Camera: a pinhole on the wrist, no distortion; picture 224 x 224 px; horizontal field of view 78.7 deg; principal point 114.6 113.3 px. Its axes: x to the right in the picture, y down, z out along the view. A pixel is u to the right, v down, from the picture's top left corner.
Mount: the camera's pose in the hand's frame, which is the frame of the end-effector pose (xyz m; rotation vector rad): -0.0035 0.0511 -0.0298 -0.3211 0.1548 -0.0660
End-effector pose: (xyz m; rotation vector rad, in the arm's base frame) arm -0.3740 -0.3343 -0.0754 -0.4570 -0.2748 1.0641
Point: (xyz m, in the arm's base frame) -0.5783 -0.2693 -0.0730
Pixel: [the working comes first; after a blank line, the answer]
In the camera's frame: -0.0640 0.0809 0.1615

60 182
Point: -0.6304 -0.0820 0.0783
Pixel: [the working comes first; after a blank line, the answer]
In the camera's frame: 0.0439 0.0641 0.3823

130 136
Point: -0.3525 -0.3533 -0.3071
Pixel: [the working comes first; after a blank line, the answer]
In the camera's frame: 0.0199 0.0946 -0.1635

behind the camera
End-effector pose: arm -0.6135 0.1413 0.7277 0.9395 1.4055 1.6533
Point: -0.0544 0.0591 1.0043
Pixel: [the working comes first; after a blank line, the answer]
In the camera's frame: -0.3877 -0.0064 0.5025

9 112
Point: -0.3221 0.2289 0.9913
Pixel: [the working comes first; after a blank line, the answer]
In the camera's frame: -0.0976 0.0499 0.3872

80 131
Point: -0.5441 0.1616 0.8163
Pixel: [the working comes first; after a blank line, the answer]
In the camera's frame: -0.0220 -0.0088 0.1127

88 103
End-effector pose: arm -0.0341 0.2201 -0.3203 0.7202 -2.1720 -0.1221
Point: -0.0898 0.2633 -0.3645
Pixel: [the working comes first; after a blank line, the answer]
In the camera's frame: -0.0347 -0.0345 0.0827

57 56
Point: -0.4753 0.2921 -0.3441
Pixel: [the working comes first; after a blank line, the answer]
In the camera's frame: 0.0964 0.0824 0.4277

145 140
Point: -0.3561 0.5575 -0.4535
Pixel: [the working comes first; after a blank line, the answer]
In the camera's frame: -0.1793 0.2141 0.3703

48 192
